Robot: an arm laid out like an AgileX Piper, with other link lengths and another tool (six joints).
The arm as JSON. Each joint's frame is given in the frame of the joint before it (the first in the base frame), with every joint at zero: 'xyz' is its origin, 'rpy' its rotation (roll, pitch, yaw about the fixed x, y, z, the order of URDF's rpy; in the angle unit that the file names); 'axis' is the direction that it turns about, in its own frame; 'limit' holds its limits. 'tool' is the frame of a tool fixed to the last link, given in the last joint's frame.
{
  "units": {
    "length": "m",
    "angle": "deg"
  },
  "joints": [
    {
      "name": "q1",
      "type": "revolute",
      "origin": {
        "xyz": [
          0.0,
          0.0,
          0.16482
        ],
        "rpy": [
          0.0,
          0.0,
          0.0
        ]
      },
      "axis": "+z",
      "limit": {
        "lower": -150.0,
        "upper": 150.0
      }
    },
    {
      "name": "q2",
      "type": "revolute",
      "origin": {
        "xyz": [
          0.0,
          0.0,
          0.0
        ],
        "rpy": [
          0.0,
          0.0,
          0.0
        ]
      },
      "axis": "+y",
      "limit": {
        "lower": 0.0,
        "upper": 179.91
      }
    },
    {
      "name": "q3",
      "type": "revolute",
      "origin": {
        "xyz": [
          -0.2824,
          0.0,
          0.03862
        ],
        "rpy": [
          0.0,
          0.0,
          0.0
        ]
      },
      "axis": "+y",
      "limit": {
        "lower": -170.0,
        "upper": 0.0
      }
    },
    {
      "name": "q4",
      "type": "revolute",
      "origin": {
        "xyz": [
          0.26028,
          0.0,
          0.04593
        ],
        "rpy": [
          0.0,
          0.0,
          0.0
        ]
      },
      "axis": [
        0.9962,
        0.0,
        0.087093
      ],
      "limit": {
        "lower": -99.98,
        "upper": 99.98
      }
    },
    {
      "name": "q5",
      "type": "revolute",
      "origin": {
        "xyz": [
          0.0,
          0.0,
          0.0
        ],
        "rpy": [
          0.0,
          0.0,
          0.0
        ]
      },
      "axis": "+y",
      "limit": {
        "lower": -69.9,
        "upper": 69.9
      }
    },
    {
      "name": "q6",
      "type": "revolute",
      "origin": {
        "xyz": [
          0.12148,
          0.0,
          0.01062
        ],
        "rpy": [
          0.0,
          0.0,
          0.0
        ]
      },
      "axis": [
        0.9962,
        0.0,
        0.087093
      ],
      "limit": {
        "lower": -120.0,
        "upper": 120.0
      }
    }
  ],
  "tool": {
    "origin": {
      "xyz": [
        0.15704,
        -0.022,
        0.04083
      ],
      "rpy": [
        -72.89,
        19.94,
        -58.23
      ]
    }
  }
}
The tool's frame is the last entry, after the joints.
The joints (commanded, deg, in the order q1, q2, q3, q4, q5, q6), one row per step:
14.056, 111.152, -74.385, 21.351, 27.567, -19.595
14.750, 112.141, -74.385, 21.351, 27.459, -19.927
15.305, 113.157, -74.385, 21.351, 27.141, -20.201
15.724, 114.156, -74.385, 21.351, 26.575, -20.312
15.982, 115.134, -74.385, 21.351, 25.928, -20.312
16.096, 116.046, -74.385, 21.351, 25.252, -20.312
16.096, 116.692, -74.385, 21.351, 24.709, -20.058
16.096, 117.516, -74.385, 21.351, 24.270, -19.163
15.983, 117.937, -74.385, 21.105, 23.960, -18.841
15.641, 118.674, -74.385, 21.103, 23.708, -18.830
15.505, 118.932, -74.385, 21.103, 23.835, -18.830
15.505, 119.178, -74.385, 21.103, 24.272, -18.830
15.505, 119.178, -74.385, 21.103, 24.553, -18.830
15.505, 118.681, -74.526, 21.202, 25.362, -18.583
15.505, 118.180, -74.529, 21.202, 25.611, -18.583
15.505, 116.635, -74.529, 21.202, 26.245, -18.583
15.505, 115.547, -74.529, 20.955, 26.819, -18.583
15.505, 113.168, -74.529, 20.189, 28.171, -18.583
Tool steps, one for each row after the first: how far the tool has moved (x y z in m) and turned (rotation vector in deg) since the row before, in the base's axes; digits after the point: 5 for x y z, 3 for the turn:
-0.00309, 0.00602, -0.00906, -0.395, 0.758, 0.939
-0.00208, 0.00449, -0.00876, -0.371, 0.598, 0.690
-0.00080, 0.00298, -0.00801, -0.287, 0.391, 0.343
-0.00008, 0.00139, -0.00764, -0.233, 0.324, 0.066
0.00050, 0.00008, -0.00696, -0.218, 0.231, -0.085
0.00077, -0.00087, -0.00484, -0.045, 0.174, -0.376
-0.00025, -0.00129, -0.00697, 0.169, 0.622, -0.898
0.00060, -0.00203, -0.00338, -0.154, 0.143, -0.327
0.00018, -0.00379, -0.00640, -0.189, 0.470, -0.421
-0.00083, -0.00135, -0.00277, -0.073, 0.370, -0.101
-0.00253, 0.00007, -0.00340, -0.078, 0.657, 0.121
-0.00121, 0.00016, -0.00068, -0.008, 0.270, 0.078
-0.00128, 0.00111, 0.00363, 0.318, 0.248, -0.055
0.00026, 0.00051, 0.00415, 0.127, -0.247, 0.070
0.00112, 0.00142, 0.01305, 0.391, -0.882, 0.181
0.00011, 0.00061, 0.00879, 0.075, -0.552, 0.313
-0.00061, 0.00074, 0.01880, -0.047, -1.168, 0.827

